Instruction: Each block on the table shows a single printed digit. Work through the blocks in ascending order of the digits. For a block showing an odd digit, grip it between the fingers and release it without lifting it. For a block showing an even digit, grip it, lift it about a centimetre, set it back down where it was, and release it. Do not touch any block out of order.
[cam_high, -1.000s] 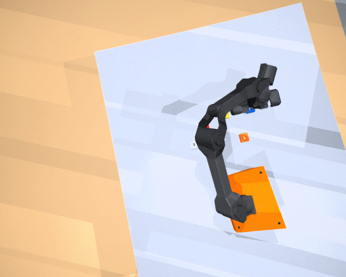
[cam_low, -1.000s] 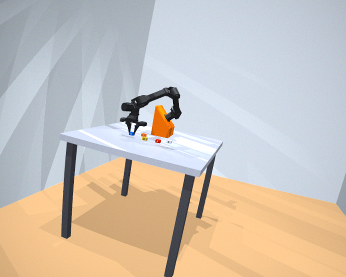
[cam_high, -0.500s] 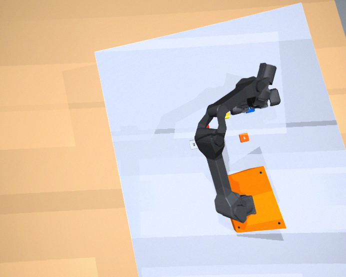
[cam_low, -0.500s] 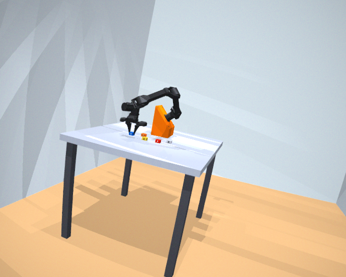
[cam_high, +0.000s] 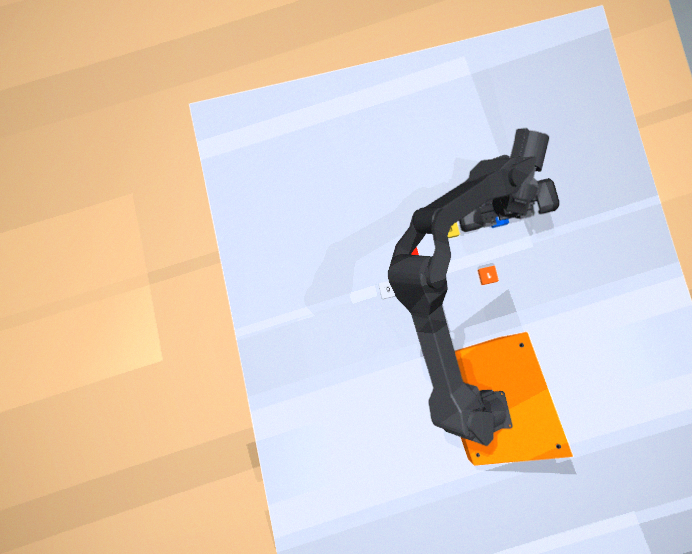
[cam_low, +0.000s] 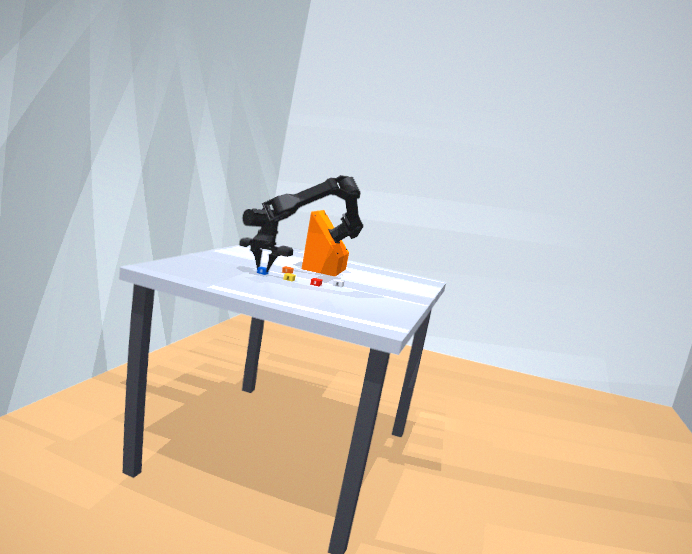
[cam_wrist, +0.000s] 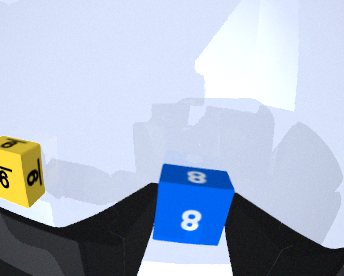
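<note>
Right now my gripper tip is 10 mm past the blue block. The rest, counted from my gripper tip: yellow block (10 mm behind, 100 mm to the left); red block (30 mm behind, 190 mm to the left); orange block (120 mm behind, 50 mm to the left).
</note>
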